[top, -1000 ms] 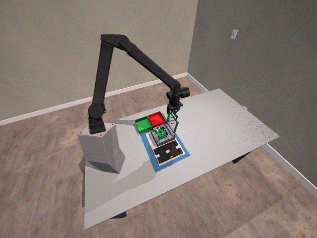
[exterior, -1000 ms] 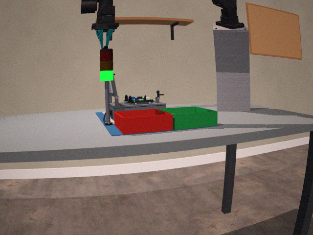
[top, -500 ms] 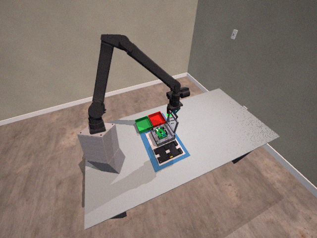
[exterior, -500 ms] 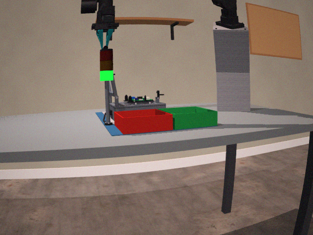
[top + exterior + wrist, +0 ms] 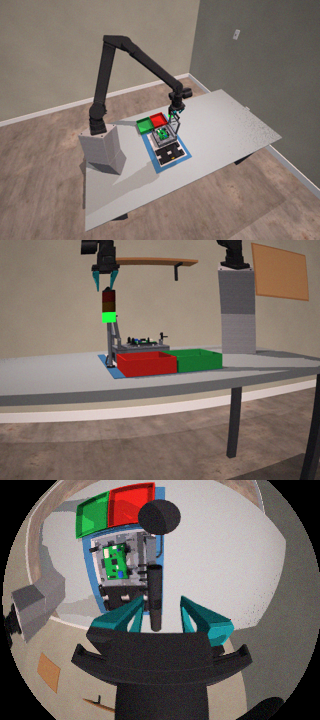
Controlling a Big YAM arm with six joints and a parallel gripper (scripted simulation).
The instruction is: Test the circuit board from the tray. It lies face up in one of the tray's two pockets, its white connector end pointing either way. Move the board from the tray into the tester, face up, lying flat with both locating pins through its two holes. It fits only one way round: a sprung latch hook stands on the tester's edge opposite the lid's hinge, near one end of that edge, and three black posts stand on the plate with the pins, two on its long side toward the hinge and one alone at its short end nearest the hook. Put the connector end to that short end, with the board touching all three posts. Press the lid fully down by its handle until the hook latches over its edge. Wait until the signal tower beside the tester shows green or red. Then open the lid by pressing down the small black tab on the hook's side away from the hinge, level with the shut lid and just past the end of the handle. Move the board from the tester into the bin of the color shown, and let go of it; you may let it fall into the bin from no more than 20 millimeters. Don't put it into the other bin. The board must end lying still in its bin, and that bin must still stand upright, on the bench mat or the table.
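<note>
Now: hand 200 mm above the green circuit board, 140 mm past it and 10 mm to the right of it. From my hand the other things lie so: tester lid: 90 mm below, 20 mm behind; tester plate: 200 mm below, 130 mm behind, 10 mm to the left; latch hook: 200 mm behind, 190 mm below, 70 mm to the left.
</note>
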